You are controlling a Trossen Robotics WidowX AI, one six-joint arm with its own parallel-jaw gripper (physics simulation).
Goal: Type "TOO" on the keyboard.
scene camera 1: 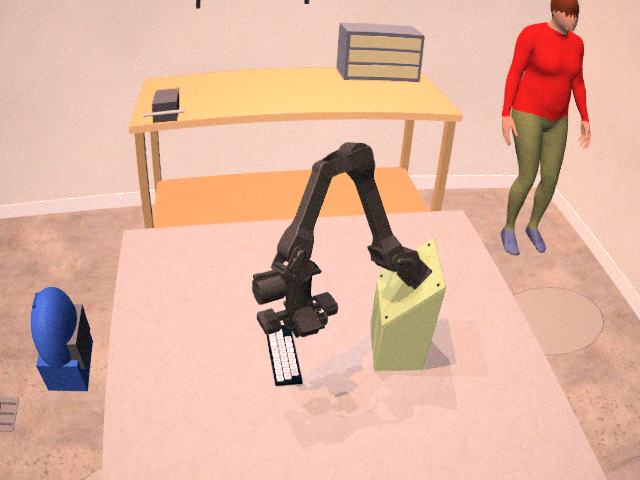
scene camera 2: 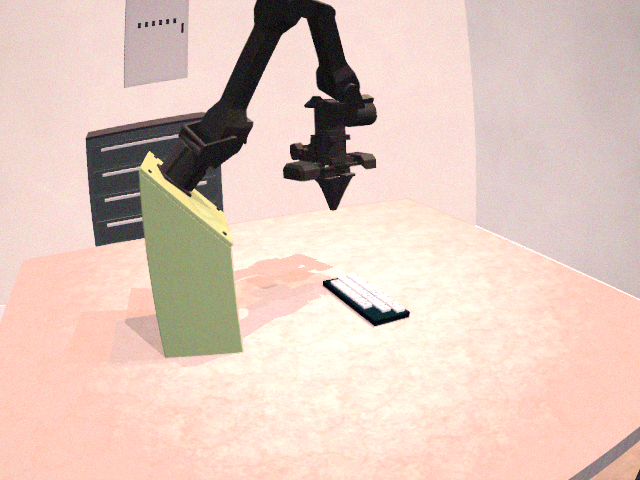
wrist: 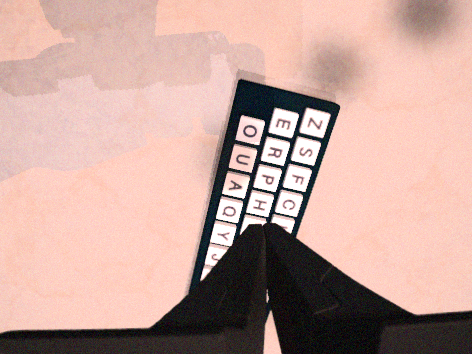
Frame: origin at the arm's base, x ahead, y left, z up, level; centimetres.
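Seen in the pictures: gripper, fingertip midpoint: [scene camera 1: 296,336] [scene camera 2: 333,210] [wrist: 262,236]; arm's base, origin of the base link: [scene camera 1: 418,275] [scene camera 2: 172,180].
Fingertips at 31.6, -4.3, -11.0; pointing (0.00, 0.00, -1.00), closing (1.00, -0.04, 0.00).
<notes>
Pixels of each thing's top centre, then the offset from my fingertips to it, as dx, dy, dz. Level surfaces: height alone.
- dark keyboard, middle of its top: [wrist: 251,234] [scene camera 2: 364,292] [scene camera 1: 283,351] -0.5, -8.1, -14.3
- O key, middle of its top: [wrist: 250,131] +0.1, -0.1, -14.3
- U key, middle of its top: [wrist: 242,159] -0.6, -2.1, -14.3
- Q key, middle of its top: [wrist: 229,211] -2.0, -6.0, -14.3
- H key, middle of its top: [wrist: 259,204] +0.4, -5.7, -14.3
- pale table, its level: dz -16.0
The dark keyboard [scene camera 1: 296,380] [scene camera 2: 375,318] [wrist: 280,95] with white letter keys lies flat on the table. In the wrist view the O key [wrist: 250,131] is at the top of the left row, with the U key [wrist: 242,159], the A key [wrist: 235,185] and the Q key [wrist: 229,211] below it. My gripper [scene camera 2: 332,208] [wrist: 262,236] is shut and empty. It hangs well above the keyboard, pointing down. In the wrist view its tips overlap the keys below the H key [wrist: 259,204]. The fingers hide the lower part of the keyboard. I cannot make out a T key.
A green slanted pedestal [scene camera 1: 402,335] [scene camera 2: 193,289] carries the arm's base on the pale table [scene camera 1: 180,413] [scene camera 2: 310,413]. A wooden workbench [scene camera 1: 258,98] stands behind. A blue chair-like object [scene camera 1: 53,330] is at the left, and a person in red [scene camera 1: 550,72] stands at the right.
</notes>
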